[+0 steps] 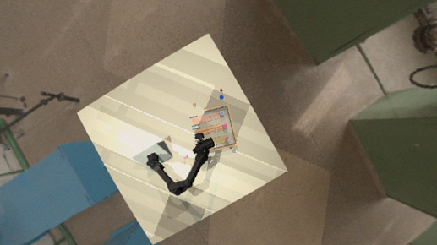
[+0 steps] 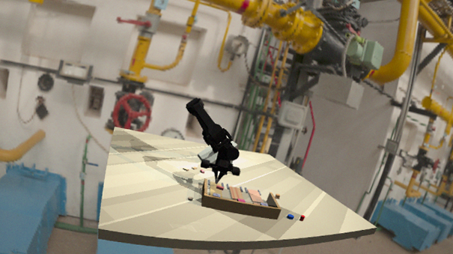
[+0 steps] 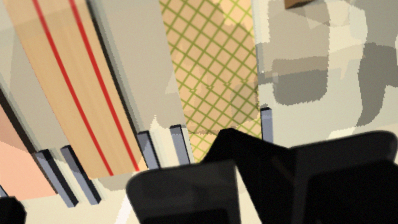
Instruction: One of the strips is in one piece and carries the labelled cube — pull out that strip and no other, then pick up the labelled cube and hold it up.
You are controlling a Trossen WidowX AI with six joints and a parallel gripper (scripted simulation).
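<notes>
The strip lies 9 cm ahead of my gripper tip, 2 cm to the right of it and 1 cm below it. Round my gripper tip: red piece: 33 cm to the left, 32 cm ahead; grey disc: 20 cm ahead, 16 cm to the right, 1 cm below; blue disc: 30 cm ahead, 27 cm to the left, 1 cm below.
</notes>
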